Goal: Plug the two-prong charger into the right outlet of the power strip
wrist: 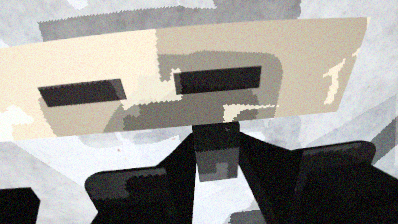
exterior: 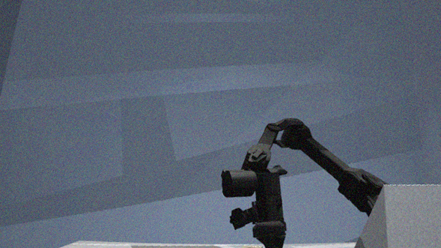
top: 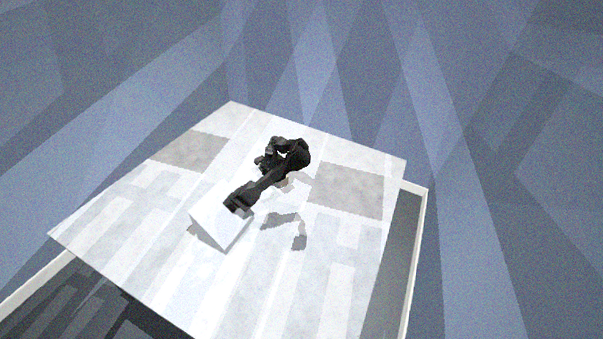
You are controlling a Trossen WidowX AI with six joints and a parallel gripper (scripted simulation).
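Now: the dark charger 2 cm ahead of my gripper tip, 1 cm to the right of it and 1 cm above it.
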